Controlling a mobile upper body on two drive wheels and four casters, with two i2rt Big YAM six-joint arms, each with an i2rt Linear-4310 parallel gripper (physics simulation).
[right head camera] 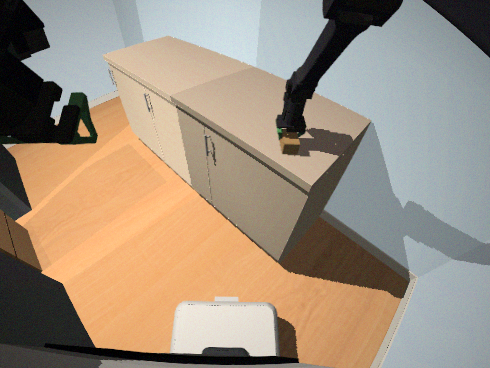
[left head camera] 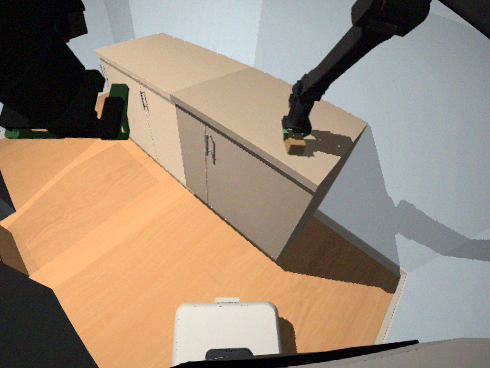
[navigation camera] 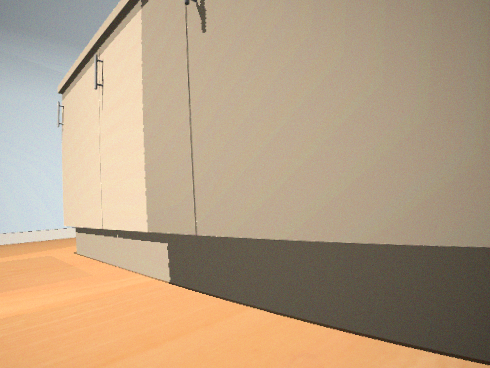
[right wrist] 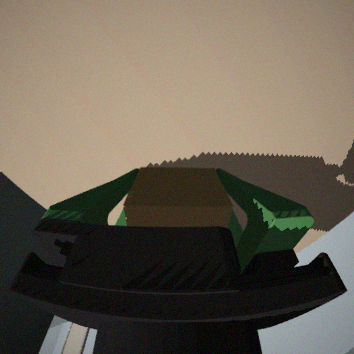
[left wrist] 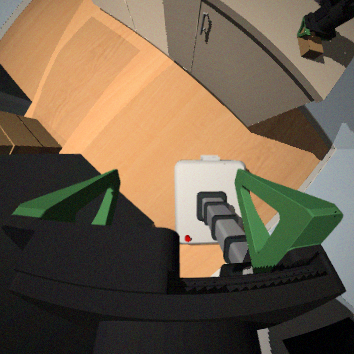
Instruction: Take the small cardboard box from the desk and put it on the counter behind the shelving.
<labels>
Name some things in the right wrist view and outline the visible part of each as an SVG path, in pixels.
My right gripper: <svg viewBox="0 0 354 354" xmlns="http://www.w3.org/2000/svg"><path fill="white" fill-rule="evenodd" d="M7 289L12 294L49 313L81 326L97 329L92 354L262 354L257 329L270 327L292 319L347 291L333 263L325 252L320 252L306 265L293 267L298 263L293 247L314 221L314 218L304 205L241 180L221 168L216 168L215 171L226 193L231 196L247 215L247 224L244 230L242 230L233 209L227 228L223 226L127 226L123 207L115 224L108 225L108 213L128 194L139 170L134 168L111 181L50 205L32 230L31 235L60 266L46 264L34 252L28 252Z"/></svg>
A small cardboard box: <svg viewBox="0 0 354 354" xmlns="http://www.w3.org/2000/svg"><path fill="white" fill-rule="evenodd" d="M123 202L127 226L223 226L227 228L233 206L219 180L215 168L139 167Z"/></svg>
</labels>
